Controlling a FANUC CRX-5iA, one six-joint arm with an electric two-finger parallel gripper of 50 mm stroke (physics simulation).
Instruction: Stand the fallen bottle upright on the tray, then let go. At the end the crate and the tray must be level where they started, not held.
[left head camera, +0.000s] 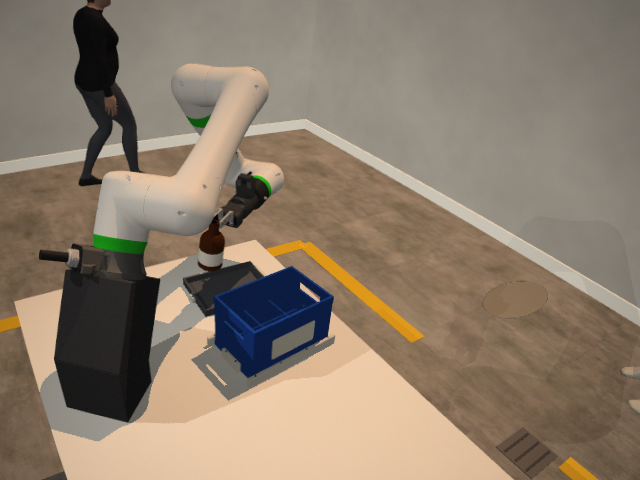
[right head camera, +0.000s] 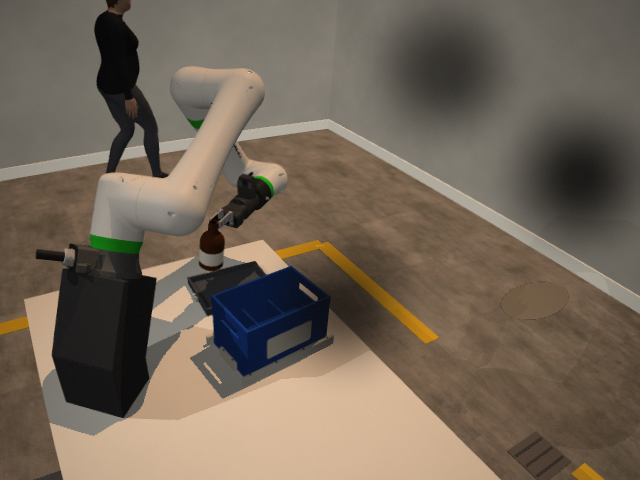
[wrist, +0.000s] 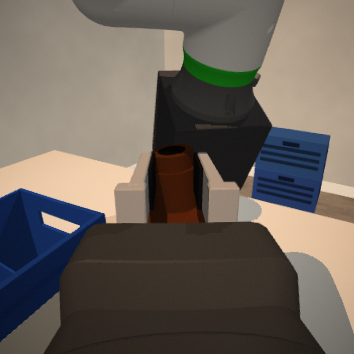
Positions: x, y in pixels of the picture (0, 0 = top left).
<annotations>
My gripper shows in the left head camera view, in the right head camera view (214, 224) and in the wrist view. A blue crate shows in the left head camera view (263, 322), in the right head camera view and in the wrist view. A dark grey tray shows in the left head camera view (204, 286) and in the right head camera view (204, 285); in the wrist view it is out of frame. The same spot on my gripper: (left head camera: 219, 215) is (wrist: 204, 199). One and the same spot on the blue crate: (wrist: 42, 251) is (right head camera: 242, 360).
</annotations>
